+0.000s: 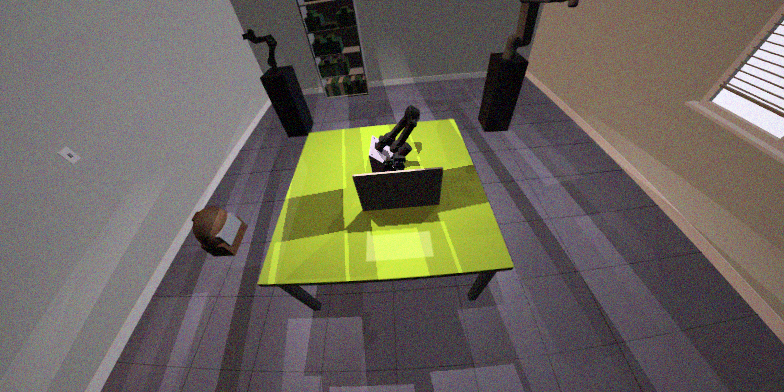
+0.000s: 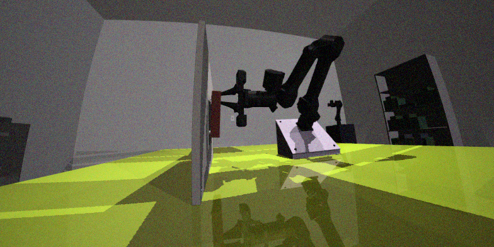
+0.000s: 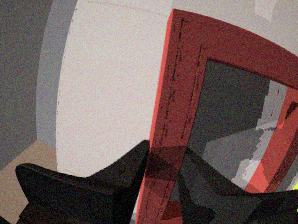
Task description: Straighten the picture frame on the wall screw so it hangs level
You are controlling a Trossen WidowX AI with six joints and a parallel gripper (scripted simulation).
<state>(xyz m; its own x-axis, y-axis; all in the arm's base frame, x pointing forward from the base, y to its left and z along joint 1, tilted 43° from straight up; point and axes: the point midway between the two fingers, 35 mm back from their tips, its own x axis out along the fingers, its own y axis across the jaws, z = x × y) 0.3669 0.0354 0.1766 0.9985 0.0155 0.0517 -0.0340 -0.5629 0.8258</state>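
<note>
The dark red picture frame is 50 mm below my gripper tip, 10 mm to the right of it and 10 mm ahead of it. From my gripper tip the other things lie so: grey wall panel 60 mm below, 20 mm ahead, 10 mm to the right.
</note>
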